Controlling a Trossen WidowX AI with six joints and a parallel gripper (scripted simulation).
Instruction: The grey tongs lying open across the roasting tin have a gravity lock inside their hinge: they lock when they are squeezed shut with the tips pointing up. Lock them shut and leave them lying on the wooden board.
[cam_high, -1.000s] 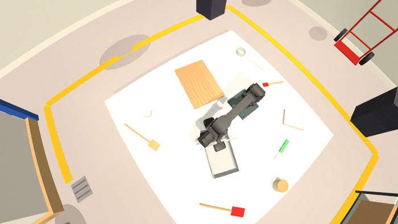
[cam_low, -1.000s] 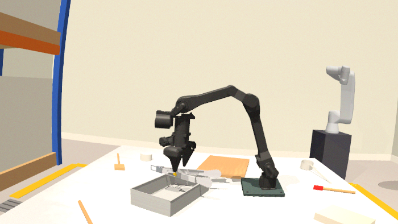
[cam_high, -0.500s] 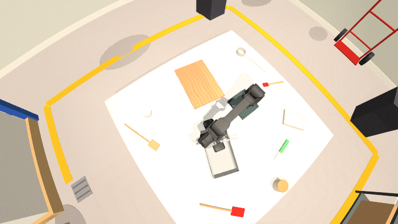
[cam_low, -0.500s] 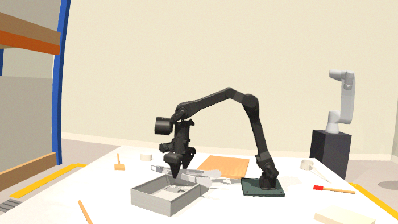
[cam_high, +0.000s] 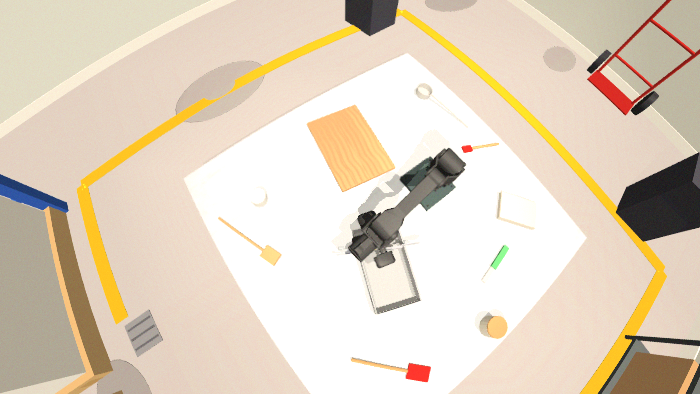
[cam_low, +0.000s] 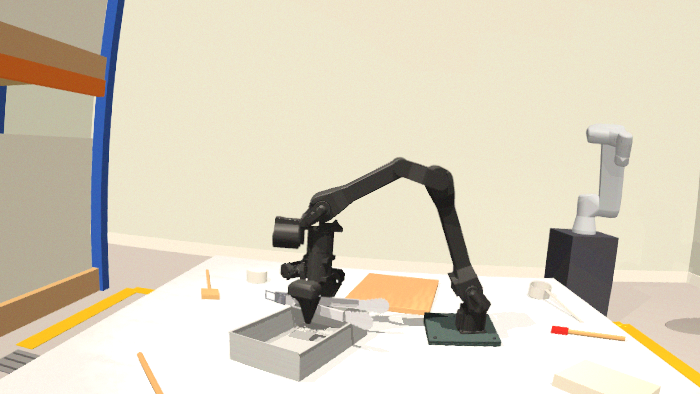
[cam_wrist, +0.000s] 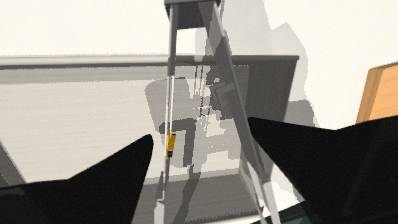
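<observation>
My gripper tip is 3 cm below the yellow mark, 2 cm to the right of it and 2 cm short of it. From my gripper tip the other things lie so: red-headed spatula 39 cm to the left, 23 cm ahead, 3 cm below; grey roasting tin 9 cm to the left, 2 cm ahead, 1 cm below; wooden board 37 cm to the right, 22 cm behind, 3 cm below.
</observation>
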